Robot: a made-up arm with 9 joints. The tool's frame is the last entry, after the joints. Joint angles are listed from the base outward.
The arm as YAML. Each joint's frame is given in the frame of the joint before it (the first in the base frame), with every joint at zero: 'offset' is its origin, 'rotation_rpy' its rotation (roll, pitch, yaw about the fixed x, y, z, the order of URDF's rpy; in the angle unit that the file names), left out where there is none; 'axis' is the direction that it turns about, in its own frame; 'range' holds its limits. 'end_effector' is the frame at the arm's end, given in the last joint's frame.
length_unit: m
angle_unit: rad
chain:
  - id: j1
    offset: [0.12, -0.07, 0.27]
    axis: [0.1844, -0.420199, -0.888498]
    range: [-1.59, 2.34]
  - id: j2
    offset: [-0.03, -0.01, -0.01]
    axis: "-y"
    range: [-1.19, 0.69]
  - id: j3
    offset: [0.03, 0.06, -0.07]
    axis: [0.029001, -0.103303, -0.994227]
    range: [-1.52, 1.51]
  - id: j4
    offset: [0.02, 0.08, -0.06]
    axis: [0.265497, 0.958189, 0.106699]
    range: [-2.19, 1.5]
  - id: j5
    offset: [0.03, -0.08, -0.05]
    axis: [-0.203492, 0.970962, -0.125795]
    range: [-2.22, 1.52]
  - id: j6
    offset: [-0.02, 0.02, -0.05]
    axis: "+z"
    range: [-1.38, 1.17]
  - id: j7
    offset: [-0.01, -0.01, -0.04]
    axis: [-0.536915, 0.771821, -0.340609]
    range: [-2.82, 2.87]
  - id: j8
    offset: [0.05, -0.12, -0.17]
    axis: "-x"
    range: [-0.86, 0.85]
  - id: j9
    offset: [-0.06, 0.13, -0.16]
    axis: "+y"
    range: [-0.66, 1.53]
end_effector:
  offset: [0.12, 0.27, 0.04]
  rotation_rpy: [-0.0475, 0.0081, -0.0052]
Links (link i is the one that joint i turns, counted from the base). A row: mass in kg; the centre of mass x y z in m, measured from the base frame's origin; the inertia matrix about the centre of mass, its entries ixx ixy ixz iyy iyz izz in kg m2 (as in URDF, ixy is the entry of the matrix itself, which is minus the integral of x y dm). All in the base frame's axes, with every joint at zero. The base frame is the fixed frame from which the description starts. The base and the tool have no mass.
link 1: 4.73; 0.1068 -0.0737 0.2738; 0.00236 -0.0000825 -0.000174 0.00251 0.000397 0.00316
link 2: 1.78; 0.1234 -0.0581 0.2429; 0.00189 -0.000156 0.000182 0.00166 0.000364 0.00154
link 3: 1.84; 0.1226 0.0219 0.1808; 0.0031 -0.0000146 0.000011 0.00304 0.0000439 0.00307
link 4: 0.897; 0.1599 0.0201 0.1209; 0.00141 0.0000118 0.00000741 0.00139 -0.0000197 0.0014
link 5: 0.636; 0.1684 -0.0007 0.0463; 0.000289 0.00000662 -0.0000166 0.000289 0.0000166 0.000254
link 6: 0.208; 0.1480 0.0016 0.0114; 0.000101 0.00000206 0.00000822 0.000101 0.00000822 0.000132
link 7: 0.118; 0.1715 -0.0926 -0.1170; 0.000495 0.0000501 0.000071 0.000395 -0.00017 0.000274
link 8: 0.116; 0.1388 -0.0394 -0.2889; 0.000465 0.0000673 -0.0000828 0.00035 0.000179 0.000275
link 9: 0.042; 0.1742 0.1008 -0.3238; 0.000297 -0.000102 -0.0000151 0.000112 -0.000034 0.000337
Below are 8 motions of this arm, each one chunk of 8 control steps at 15 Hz.
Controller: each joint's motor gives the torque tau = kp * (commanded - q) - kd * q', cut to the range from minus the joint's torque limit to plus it. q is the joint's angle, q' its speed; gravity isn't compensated. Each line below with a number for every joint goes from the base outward.
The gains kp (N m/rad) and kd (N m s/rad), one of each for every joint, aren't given. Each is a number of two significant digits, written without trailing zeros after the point. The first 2 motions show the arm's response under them.
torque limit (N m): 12 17 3.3 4.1 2.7 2.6 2.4 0.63 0.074
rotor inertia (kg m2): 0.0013 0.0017 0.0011 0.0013 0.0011 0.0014 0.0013 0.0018 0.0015
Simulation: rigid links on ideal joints. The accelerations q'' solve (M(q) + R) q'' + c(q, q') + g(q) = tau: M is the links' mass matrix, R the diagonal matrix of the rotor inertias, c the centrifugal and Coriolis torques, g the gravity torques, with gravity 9.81 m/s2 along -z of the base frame. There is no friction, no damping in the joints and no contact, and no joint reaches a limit. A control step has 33 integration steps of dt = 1/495 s. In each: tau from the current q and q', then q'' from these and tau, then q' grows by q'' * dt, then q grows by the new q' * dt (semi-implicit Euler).
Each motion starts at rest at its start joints. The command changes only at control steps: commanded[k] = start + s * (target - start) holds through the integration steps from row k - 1 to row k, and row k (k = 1, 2, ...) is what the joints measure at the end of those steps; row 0 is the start. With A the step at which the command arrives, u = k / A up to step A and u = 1 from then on. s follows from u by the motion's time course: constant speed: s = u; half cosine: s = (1 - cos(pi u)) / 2; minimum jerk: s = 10 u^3 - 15 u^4 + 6 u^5; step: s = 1 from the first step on.
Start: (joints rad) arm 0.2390 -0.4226 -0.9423 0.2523 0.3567 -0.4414 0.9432 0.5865 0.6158
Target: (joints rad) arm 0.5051 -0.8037 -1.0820 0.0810 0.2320 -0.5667 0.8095 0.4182 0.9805
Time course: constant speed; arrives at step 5
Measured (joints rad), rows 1 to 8:
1: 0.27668 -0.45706 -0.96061 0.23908 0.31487 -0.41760 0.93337 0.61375 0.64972
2: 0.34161 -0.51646 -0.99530 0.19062 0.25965 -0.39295 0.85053 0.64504 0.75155
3: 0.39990 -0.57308 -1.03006 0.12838 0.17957 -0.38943 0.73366 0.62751 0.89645
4: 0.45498 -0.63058 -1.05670 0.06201 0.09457 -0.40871 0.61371 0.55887 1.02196
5: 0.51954 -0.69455 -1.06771 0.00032 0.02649 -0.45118 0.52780 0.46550 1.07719
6: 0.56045 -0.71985 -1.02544 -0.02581 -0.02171 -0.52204 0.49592 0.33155 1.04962
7: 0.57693 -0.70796 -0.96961 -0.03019 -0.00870 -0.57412 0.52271 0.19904 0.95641
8: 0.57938 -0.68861 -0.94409 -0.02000 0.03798 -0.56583 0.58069 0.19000 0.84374
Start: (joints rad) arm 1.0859 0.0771 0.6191 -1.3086 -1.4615 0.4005 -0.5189 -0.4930 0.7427
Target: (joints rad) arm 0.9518 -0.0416 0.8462 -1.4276 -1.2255 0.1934 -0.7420 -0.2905 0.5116
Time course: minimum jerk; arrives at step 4
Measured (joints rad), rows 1 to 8:
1: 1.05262 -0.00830 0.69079 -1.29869 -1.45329 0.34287 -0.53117 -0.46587 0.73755
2: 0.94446 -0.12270 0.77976 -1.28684 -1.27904 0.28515 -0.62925 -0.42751 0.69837
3: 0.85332 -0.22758 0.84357 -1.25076 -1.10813 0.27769 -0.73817 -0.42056 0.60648
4: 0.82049 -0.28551 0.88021 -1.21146 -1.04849 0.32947 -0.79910 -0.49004 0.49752
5: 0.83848 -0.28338 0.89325 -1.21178 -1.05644 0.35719 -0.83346 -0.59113 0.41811
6: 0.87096 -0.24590 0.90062 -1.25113 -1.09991 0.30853 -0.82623 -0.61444 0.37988
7: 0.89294 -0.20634 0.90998 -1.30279 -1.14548 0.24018 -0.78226 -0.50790 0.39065
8: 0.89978 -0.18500 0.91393 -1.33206 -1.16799 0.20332 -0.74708 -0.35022 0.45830
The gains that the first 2 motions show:
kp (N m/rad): 21 23 7 9.9 6.2 3.8 3.6 1.5 0.25
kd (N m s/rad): 0.48 0.9 0.29 0.28 0.13 0.066 0.091 0.044 0.0066
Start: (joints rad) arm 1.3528 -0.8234 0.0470 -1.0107 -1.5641 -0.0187 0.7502 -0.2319 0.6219
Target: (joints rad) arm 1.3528 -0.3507 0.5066 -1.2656 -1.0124 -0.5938 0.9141 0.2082 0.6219
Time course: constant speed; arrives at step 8
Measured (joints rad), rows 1 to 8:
1: 1.27544 -0.77485 0.13494 -0.98179 -1.49193 -0.13082 0.71054 -0.21571 0.61287
2: 1.20999 -0.75920 0.23717 -0.95515 -1.36143 -0.24724 0.77065 -0.16267 0.59302
3: 1.20337 -0.74803 0.30589 -0.92865 -1.20667 -0.31872 0.89395 0.01909 0.59496
4: 1.22768 -0.71110 0.38705 -0.91013 -1.06786 -0.38399 0.98933 0.29318 0.67743
5: 1.25722 -0.66090 0.48573 -0.92781 -0.96001 -0.40803 1.06427 0.47644 0.83127
6: 1.27213 -0.60847 0.58235 -0.97619 -0.88982 -0.42582 1.09865 0.52985 0.95890
7: 1.27094 -0.55569 0.65132 -1.03140 -0.85497 -0.48288 1.07292 0.50194 1.00561
8: 1.26413 -0.49749 0.67884 -1.08583 -0.84253 -0.58181 1.01559 0.45849 0.94028

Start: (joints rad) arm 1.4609 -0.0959 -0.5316 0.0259 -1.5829 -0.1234 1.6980 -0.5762 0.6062
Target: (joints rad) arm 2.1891 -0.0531 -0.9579 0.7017 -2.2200 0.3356 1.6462 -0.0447 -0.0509
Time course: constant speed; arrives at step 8
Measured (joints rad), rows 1 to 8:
1: 1.49304 -0.13137 -0.55263 0.15274 -1.63440 -0.01610 1.64692 -0.52991 0.56510
2: 1.52707 -0.16197 -0.64101 0.27863 -1.66851 0.04846 1.66551 -0.34908 0.46276
3: 1.57511 -0.17901 -0.76320 0.40433 -1.70567 0.03717 1.70908 -0.11849 0.38243
4: 1.63424 -0.18737 -0.86868 0.53057 -1.74122 0.04023 1.75813 0.00490 0.36933
5: 1.70613 -0.18365 -0.95770 0.63861 -1.79255 0.08118 1.81113 0.03009 0.37146
6: 1.79781 -0.16841 -1.03148 0.72326 -1.87420 0.13454 1.81571 0.05981 0.32250
7: 1.90996 -0.14564 -1.08315 0.78595 -1.98241 0.19264 1.76946 0.11584 0.21047
8: 2.03665 -0.11749 -1.11569 0.83449 -2.10312 0.26003 1.70950 0.15223 0.06654

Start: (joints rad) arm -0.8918 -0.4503 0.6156 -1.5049 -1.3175 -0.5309 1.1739 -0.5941 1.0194
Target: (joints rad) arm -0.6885 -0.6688 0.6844 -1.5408 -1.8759 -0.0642 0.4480 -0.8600 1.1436
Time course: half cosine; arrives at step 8
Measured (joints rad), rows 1 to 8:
1: -0.84621 -0.46343 0.60746 -1.42429 -1.33854 -0.55769 1.13161 -0.59157 1.03095
2: -0.78961 -0.47464 0.59249 -1.34177 -1.32448 -0.58168 1.13474 -0.56688 1.06723
3: -0.74833 -0.51558 0.59271 -1.28885 -1.34818 -0.51486 1.10626 -0.51413 1.12542
4: -0.72432 -0.57564 0.62246 -1.27418 -1.41696 -0.39059 0.99503 -0.48336 1.20995
5: -0.69609 -0.62383 0.67823 -1.30033 -1.52616 -0.26446 0.83744 -0.52285 1.29065
6: -0.65326 -0.63831 0.72655 -1.36266 -1.67255 -0.16573 0.65799 -0.62308 1.31466
7: -0.61253 -0.62912 0.72908 -1.44637 -1.83398 -0.10330 0.48107 -0.74017 1.25881
8: -0.60537 -0.62501 0.70018 -1.51907 -1.95657 -0.07609 0.34947 -0.84730 1.15917

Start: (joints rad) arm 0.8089 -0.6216 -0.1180 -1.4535 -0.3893 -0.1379 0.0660 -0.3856 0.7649
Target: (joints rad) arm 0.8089 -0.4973 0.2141 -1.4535 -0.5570 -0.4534 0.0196 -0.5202 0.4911
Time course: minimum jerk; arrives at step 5
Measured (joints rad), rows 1 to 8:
1: 0.77149 -0.62414 -0.05929 -1.37957 -0.39122 -0.17424 0.02616 -0.37110 0.75833
2: 0.72434 -0.64104 0.00856 -1.29632 -0.35280 -0.25691 0.07973 -0.37024 0.73921
3: 0.69507 -0.65247 0.10121 -1.21951 -0.32062 -0.40790 0.18352 -0.36980 0.69929
4: 0.70048 -0.65014 0.21782 -1.17723 -0.30249 -0.50085 0.25465 -0.34183 0.62708
5: 0.73318 -0.63374 0.31024 -1.18875 -0.30568 -0.48481 0.26237 -0.27926 0.55041
6: 0.76131 -0.60680 0.35511 -1.23015 -0.34612 -0.46356 0.22259 -0.22375 0.51803
7: 0.77088 -0.58206 0.35763 -1.27704 -0.40451 -0.47196 0.16060 -0.23349 0.54119
8: 0.76593 -0.56852 0.32986 -1.31353 -0.45603 -0.47251 0.09900 -0.32234 0.58072

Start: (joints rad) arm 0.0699 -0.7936 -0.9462 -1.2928 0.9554 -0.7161 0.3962 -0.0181 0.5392
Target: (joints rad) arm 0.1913 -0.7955 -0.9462 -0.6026 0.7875 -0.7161 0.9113 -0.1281 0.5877
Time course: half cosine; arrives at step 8
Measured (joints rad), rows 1 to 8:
1: 0.07212 -0.75832 -0.89403 -1.21354 0.89472 -0.72884 0.38699 0.00432 0.55334
2: 0.11119 -0.71586 -0.83308 -1.14953 0.84385 -0.68487 0.37455 0.06718 0.58796
3: 0.17090 -0.68688 -0.81616 -1.06629 0.76483 -0.66655 0.40546 0.07747 0.62878
4: 0.21821 -0.67477 -0.81650 -0.96559 0.68781 -0.69118 0.46522 -0.01446 0.65575
5: 0.24350 -0.67682 -0.81827 -0.85432 0.63603 -0.72308 0.55216 -0.15002 0.64376
6: 0.25117 -0.68691 -0.81734 -0.74324 0.62368 -0.74199 0.65613 -0.22630 0.59409
7: 0.24415 -0.69935 -0.81485 -0.65123 0.64557 -0.74175 0.75282 -0.19657 0.54758
8: 0.22607 -0.71275 -0.82035 -0.59983 0.68530 -0.72383 0.81913 -0.10833 0.55365

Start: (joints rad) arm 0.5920 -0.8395 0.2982 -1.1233 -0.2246 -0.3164 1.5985 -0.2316 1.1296
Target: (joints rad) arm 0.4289 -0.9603 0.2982 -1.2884 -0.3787 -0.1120 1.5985 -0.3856 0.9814
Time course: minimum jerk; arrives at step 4
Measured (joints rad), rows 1 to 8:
1: 0.57073 -0.83497 0.33672 -1.05641 -0.26068 -0.35773 1.53967 -0.22327 1.13388
2: 0.53003 -0.86516 0.36501 -1.08548 -0.30654 -0.37711 1.54719 -0.22868 1.15431
3: 0.46422 -0.91041 0.35015 -1.15880 -0.35409 -0.27166 1.58857 -0.30230 1.15424
4: 0.39475 -0.94938 0.34321 -1.19171 -0.38248 -0.12392 1.53447 -0.34067 1.09062
5: 0.35343 -0.96425 0.36382 -1.20492 -0.40219 -0.05751 1.48168 -0.29604 0.98924
6: 0.36368 -0.95718 0.38478 -1.21206 -0.40410 -0.07353 1.48433 -0.25894 0.91983
7: 0.41004 -0.94084 0.38264 -1.19967 -0.38654 -0.13122 1.51995 -0.27697 0.92028
8: 0.45310 -0.92624 0.35858 -1.17654 -0.36770 -0.21891 1.56326 -0.31342 0.98483

